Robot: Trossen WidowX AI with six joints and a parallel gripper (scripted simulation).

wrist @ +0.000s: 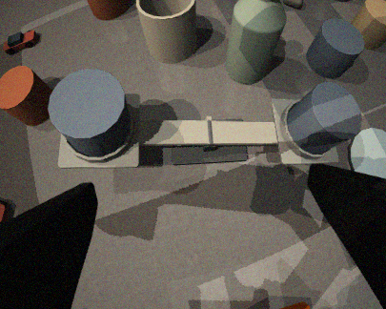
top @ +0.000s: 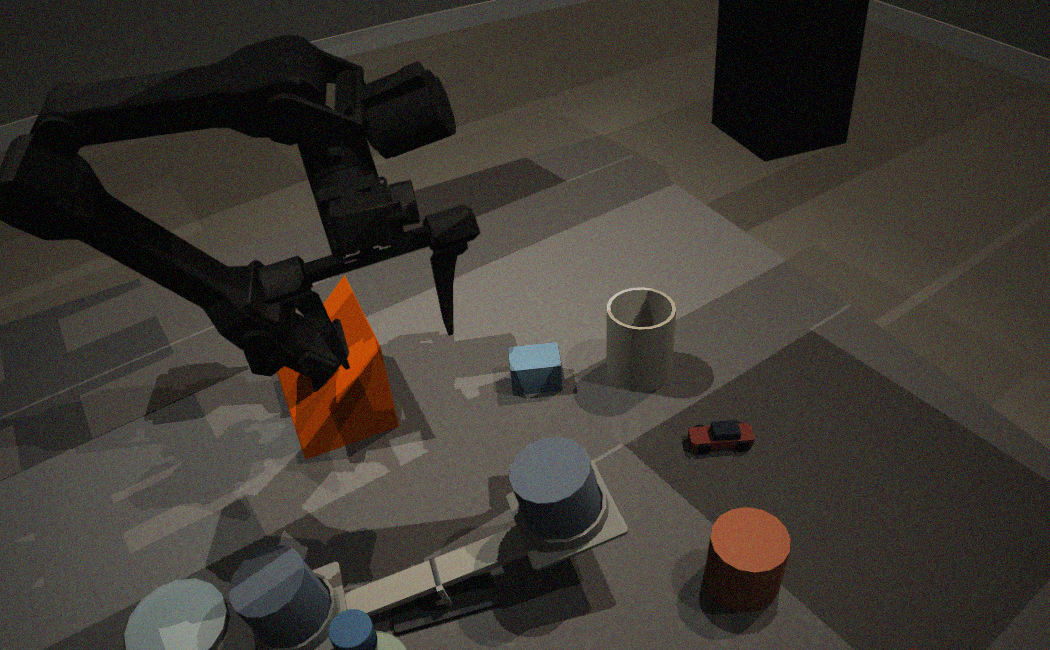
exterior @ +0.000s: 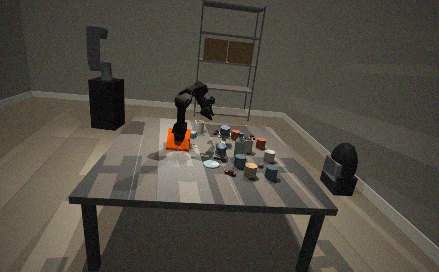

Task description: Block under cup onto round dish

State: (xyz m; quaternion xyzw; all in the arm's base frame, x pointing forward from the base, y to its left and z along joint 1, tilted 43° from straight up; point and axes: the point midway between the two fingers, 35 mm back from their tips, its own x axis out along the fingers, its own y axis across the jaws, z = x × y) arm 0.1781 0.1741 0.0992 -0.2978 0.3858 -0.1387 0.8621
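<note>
My gripper tip is now 80 mm short of the pale green block, 150 mm to the left of it and 180 mm above it. Round my gripper tip: blue block 150 mm behind, 170 mm to the left, 200 mm below; pale round dish 40 mm ahead, 270 mm to the right, 220 mm below.
</note>
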